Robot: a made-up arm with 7 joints. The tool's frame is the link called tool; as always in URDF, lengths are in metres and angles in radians. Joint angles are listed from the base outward. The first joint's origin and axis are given. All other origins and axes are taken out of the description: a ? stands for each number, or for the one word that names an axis. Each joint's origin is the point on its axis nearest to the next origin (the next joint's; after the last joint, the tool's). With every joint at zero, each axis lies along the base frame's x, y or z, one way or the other. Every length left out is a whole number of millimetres.
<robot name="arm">
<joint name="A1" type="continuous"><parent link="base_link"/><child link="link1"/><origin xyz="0 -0.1 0.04" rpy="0 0 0"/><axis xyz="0 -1 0"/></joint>
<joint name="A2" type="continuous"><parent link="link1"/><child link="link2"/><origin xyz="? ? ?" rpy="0 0 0"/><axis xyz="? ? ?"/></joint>
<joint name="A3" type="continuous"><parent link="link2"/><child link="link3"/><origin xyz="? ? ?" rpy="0 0 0"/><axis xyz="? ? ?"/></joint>
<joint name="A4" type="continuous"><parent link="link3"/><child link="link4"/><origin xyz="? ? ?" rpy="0 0 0"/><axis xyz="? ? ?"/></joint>
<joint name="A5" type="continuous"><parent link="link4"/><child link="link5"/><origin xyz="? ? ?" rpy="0 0 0"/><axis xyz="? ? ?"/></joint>
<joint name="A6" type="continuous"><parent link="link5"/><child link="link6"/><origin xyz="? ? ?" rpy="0 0 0"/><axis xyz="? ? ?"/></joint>
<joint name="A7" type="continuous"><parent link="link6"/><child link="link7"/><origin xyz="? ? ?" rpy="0 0 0"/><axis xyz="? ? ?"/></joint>
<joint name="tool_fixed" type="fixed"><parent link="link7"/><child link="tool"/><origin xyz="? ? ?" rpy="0 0 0"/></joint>
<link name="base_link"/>
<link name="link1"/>
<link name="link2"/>
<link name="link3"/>
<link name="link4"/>
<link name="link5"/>
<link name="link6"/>
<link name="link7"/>
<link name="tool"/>
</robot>
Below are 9 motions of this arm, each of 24 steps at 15 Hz.
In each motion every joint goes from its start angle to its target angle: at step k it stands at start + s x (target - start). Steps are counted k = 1, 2, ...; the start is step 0. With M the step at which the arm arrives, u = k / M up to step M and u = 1 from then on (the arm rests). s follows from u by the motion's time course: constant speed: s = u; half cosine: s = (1 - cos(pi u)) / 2; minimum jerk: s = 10 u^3 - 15 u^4 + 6 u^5.
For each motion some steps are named. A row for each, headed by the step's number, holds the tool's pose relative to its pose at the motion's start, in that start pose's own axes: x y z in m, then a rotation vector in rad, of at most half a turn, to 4 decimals.
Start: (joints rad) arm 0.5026 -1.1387 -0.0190 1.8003 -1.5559 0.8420 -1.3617
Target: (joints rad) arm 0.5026 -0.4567 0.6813 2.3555 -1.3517 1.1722 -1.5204
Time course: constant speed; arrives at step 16
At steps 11, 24:
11: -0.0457 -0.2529 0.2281 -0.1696 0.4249 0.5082
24: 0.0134 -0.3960 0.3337 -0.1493 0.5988 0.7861

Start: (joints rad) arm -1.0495 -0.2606 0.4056 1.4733 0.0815 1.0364 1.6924
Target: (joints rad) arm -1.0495 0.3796 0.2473 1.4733 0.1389 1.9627 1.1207
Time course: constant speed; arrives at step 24
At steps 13, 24:
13: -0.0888 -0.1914 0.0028 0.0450 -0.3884 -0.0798
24: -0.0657 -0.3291 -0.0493 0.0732 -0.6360 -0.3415

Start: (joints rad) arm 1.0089 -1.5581 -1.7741 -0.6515 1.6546 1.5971 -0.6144
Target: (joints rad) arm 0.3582 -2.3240 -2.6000 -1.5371 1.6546 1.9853 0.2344
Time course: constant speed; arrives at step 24
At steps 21, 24:
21: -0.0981 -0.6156 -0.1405 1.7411 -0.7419 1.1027
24: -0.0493 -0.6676 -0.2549 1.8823 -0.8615 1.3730

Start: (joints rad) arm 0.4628 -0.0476 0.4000 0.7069 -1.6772 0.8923 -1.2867
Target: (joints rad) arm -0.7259 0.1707 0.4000 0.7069 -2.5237 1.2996 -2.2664
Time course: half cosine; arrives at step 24
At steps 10, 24:
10: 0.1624 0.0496 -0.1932 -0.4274 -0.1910 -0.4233
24: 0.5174 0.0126 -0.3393 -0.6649 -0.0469 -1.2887

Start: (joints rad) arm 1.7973 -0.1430 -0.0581 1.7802 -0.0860 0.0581 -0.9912
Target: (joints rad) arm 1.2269 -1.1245 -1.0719 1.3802 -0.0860 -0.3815 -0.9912
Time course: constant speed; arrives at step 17
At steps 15, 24:
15: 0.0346 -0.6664 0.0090 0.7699 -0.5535 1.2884
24: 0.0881 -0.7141 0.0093 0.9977 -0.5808 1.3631

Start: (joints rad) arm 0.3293 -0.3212 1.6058 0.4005 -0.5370 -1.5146 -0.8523
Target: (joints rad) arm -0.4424 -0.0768 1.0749 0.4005 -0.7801 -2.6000 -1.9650
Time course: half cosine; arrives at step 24
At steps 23, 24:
23: 0.3284 -0.0090 -0.1580 -1.1458 -1.7601 0.4273
24: 0.3302 -0.0076 -0.1560 -1.1476 -1.7694 0.4259

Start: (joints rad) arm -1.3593 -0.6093 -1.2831 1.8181 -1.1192 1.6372 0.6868
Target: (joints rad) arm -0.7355 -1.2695 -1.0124 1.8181 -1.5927 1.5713 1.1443
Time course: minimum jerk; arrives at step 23
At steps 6, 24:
6: -0.0407 0.0089 0.0100 0.0283 -0.0360 0.0267
24: -0.3351 0.0458 0.0241 0.2116 -0.2120 0.3169

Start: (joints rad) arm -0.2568 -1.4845 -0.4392 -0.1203 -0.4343 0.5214 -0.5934
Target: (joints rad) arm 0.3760 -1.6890 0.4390 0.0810 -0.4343 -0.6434 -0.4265
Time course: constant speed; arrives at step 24
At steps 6, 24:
6: -0.0859 0.0209 -0.0474 -0.1338 -0.2939 0.1893
24: -0.2284 0.0963 -0.2466 -0.7595 -0.6450 0.7631

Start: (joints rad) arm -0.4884 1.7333 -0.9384 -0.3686 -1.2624 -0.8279 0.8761
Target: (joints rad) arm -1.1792 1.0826 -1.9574 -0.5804 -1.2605 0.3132 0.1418
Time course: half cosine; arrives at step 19
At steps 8, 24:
8: 0.1495 -0.2937 -0.0109 0.2061 -0.0191 -0.5964
24: 0.1929 -0.8073 -0.4251 0.1227 0.7202 -1.9268

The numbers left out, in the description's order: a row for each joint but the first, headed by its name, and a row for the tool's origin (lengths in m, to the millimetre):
A2: xyz 0.07 0 0.11, axis 0 -1 0
A3: xyz 0.01 0 0.04, axis -1 0 0
A4: xyz 0 0.01 0.3, axis 0 1 0
A5: xyz -0.01 0 -0.3, axis 1 0 0
A6: xyz 0 0.11 0.28, axis 0 0 -1
A7: xyz -0.04 -0.28 0, axis 1 0 0
tool: xyz 0 0.38 0.11

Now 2 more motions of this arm.
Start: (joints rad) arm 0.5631 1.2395 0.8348 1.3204 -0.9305 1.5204 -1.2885
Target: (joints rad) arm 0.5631 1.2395 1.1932 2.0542 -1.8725 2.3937 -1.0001
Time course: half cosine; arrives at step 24
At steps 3, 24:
3: -0.0013 -0.0032 -0.0063 -0.0174 0.0067 -0.0417
24: 0.0165 -0.1841 -0.1083 0.1272 -0.2762 -0.9190

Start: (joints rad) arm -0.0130 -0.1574 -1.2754 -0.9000 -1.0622 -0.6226 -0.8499
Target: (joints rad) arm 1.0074 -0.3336 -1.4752 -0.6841 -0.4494 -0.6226 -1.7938
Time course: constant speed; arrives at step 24
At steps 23, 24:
23: -0.0705 -0.1286 -0.0979 0.0407 -0.5718 -0.8164
24: -0.0679 -0.1322 -0.0984 0.0480 -0.5867 -0.8548

